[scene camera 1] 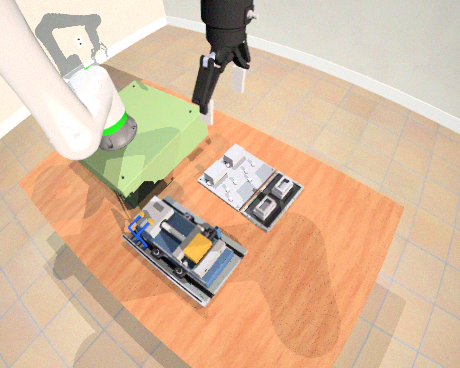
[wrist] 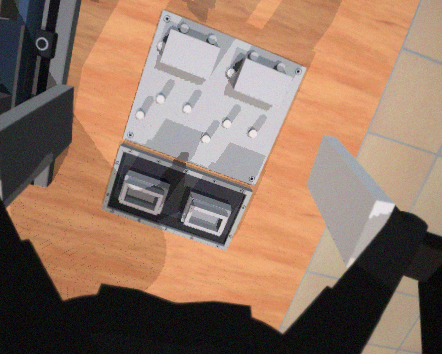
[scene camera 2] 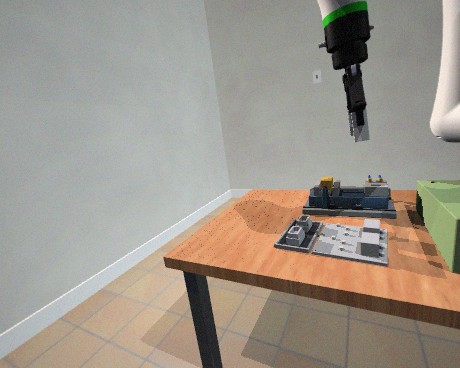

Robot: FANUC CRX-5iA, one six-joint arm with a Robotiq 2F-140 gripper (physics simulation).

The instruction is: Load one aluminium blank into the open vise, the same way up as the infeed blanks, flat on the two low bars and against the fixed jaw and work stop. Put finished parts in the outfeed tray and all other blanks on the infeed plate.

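Pixels of known places: gripper, fingertip midpoint: [scene camera 1: 222,105] [wrist: 196,137] [scene camera 2: 359,137]; arm's base at its link origin: [scene camera 1: 117,133].
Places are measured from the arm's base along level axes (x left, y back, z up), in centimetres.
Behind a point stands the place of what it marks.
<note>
Two grey aluminium blanks stand on the pinned infeed plate [scene camera 1: 257,182] {x 20.7, y -43.9, z -10.1 cm} [scene camera 2: 327,245] {x 24.0, y -42.2, z -10.1 cm} [wrist: 180,135] {x 16.4, y -42.5, z -10.1 cm}, one blank [scene camera 1: 216,172] {x 13.4, y -33.5, z -6.5 cm} [wrist: 190,54] {x 14.1, y -32.2, z -6.5 cm} nearer the vise and the other blank [scene camera 1: 234,156] {x 21.7, y -33.5, z -6.5 cm} [wrist: 264,84] {x 23.3, y -32.0, z -6.5 cm} beside it. Two hollow-topped finished parts, one [scene camera 1: 264,206] {x 14.6, y -51.4, z -8.2 cm} [wrist: 145,182] {x 14.4, y -49.7, z -8.2 cm} and another [scene camera 1: 283,185] {x 24.0, y -51.3, z -8.2 cm} [wrist: 210,202] {x 23.5, y -49.3, z -8.8 cm}, sit in the dark outfeed tray [scene camera 1: 268,229] {x 10.4, y -56.5, z -9.7 cm} [wrist: 165,228] {x 19.3, y -56.0, z -9.8 cm}. The blue vise [scene camera 1: 172,227] {x -8.5, y -39.4, z -2.4 cm} [scene camera 2: 345,201] {x -3.3, y -41.7, z -6.5 cm} has a yellow block [scene camera 1: 197,247] {x -8.3, y -49.3, z 0.7 cm} [scene camera 2: 326,181] {x -5.3, y -48.5, z 0.3 cm} at its jaws; whether anything lies beneath it is hidden. My gripper [scene camera 1: 223,97] {x 17.2, y -34.9, z 18.2 cm} [scene camera 2: 359,130] {x 17.2, y -34.9, z 18.2 cm} [wrist: 196,137] {x 17.2, y -34.9, z 18.2 cm} is open and empty, high above the plate and tray.
The green robot pedestal [scene camera 1: 160,115] {x 14.7, y -6.4, z 0.8 cm} [scene camera 2: 440,215] {x 15.6, y -18.0, z -2.0 cm} stands on the wooden table [scene camera 1: 360,220] {x 31.2, y -76.2, z -10.9 cm} [scene camera 2: 225,250] {x 35.3, y -69.3, z -10.9 cm}. Blue hoses [scene camera 1: 140,234] rise at the vise's rear end. The outfeed tray adjoins the infeed plate. The vise's edge shows at the left of the wrist view.
</note>
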